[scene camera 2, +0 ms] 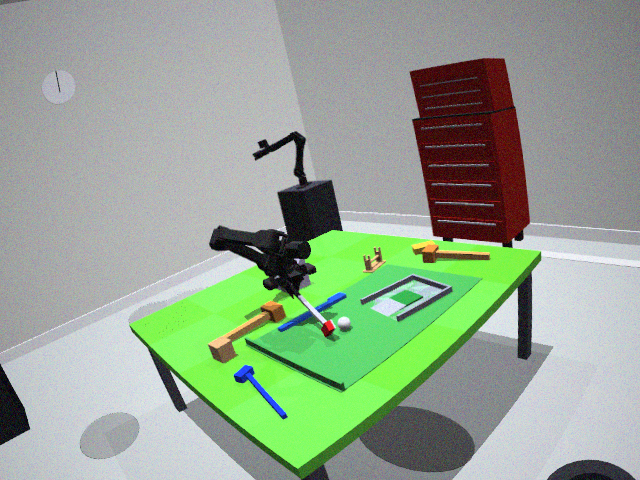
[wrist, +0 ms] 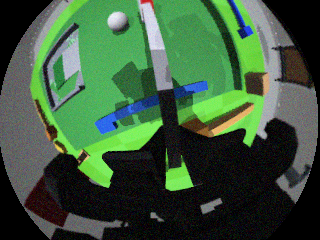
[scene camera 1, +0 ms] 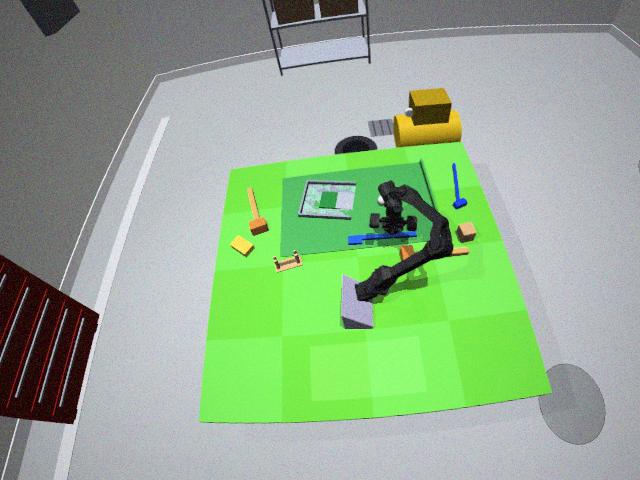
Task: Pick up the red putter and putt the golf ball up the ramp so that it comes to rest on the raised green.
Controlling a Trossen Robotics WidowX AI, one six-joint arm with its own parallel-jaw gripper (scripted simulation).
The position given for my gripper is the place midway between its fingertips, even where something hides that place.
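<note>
There is an orange mallet (scene camera 2: 271,311) here, and a dark green mat (scene camera 2: 348,355). The mat is visible in scene camera 1 (scene camera 1: 305,235) and in the wrist view (wrist: 117,67) too. As for the red putter, it is carried by my gripper (scene camera 2: 295,298), and the wrist view (wrist: 168,127) shows that gripper as well.
</note>
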